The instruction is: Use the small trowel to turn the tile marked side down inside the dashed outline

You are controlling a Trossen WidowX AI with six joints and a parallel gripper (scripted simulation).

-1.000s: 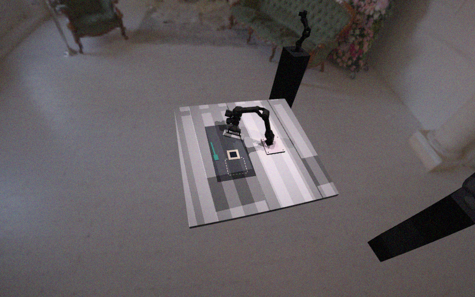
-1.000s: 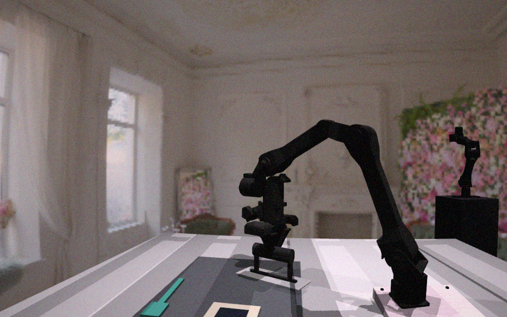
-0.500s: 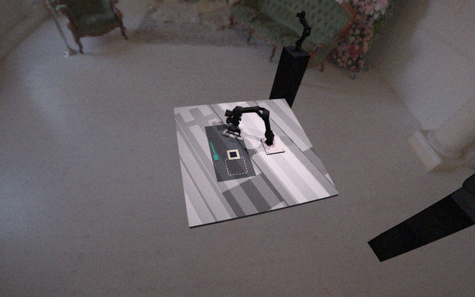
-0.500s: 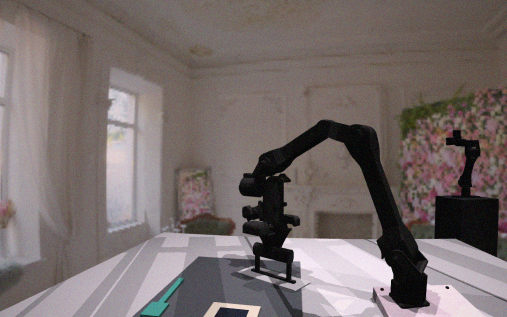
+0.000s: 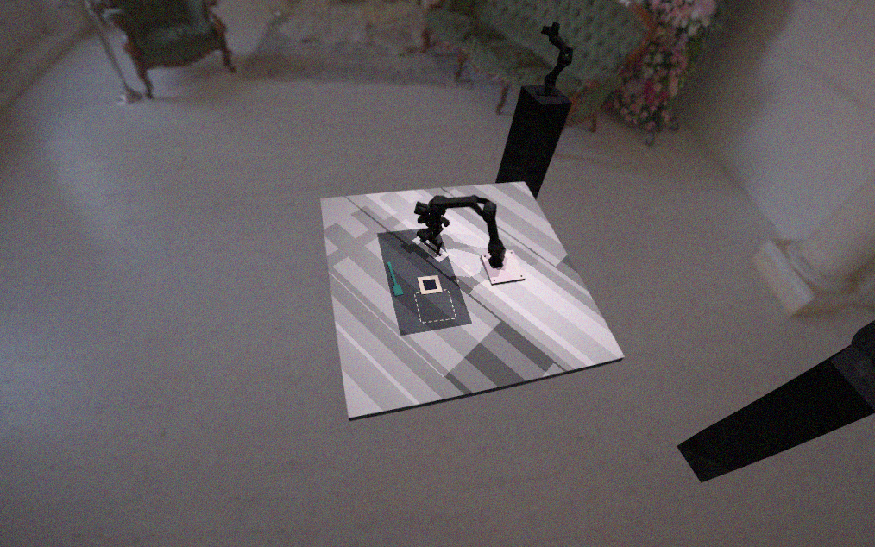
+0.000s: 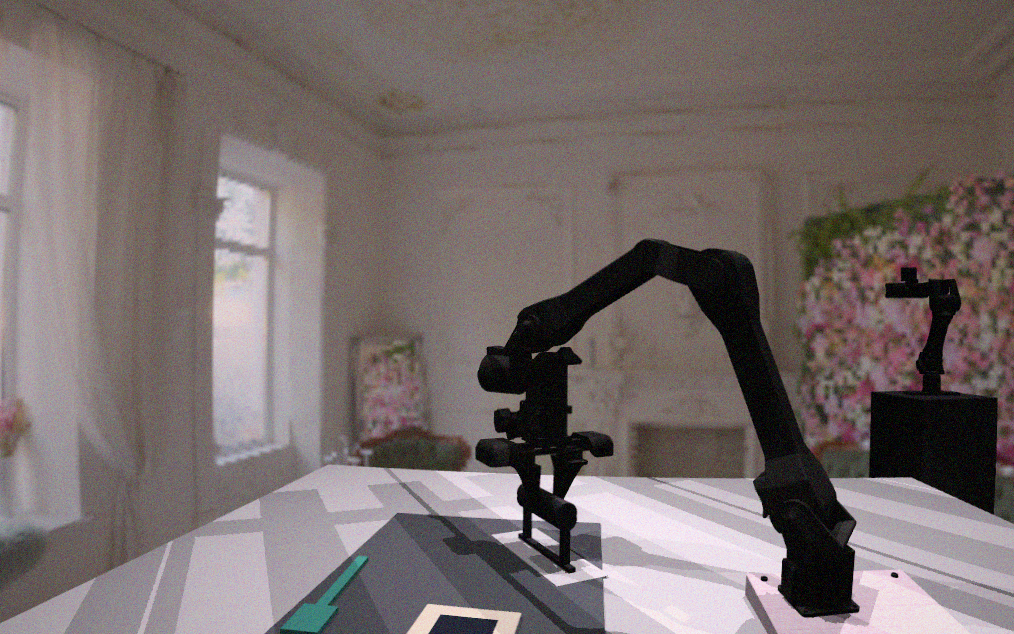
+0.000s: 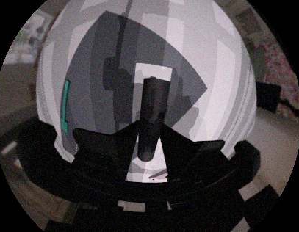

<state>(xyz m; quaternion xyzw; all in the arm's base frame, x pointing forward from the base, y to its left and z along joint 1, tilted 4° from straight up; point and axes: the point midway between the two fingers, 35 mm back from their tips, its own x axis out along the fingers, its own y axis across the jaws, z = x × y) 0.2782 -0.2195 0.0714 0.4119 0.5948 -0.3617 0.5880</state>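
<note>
The trowel is 1 cm behind my gripper tip, 2 cm to the left of it and 3 cm below it. The rest, counted from my gripper tip: teal flat tool 26 cm ahead, 16 cm to the left, 6 cm below; tile 10 cm ahead, 23 cm to the left, 6 cm below; dark mat 12 cm ahead, 16 cm to the left, 8 cm below.
</note>
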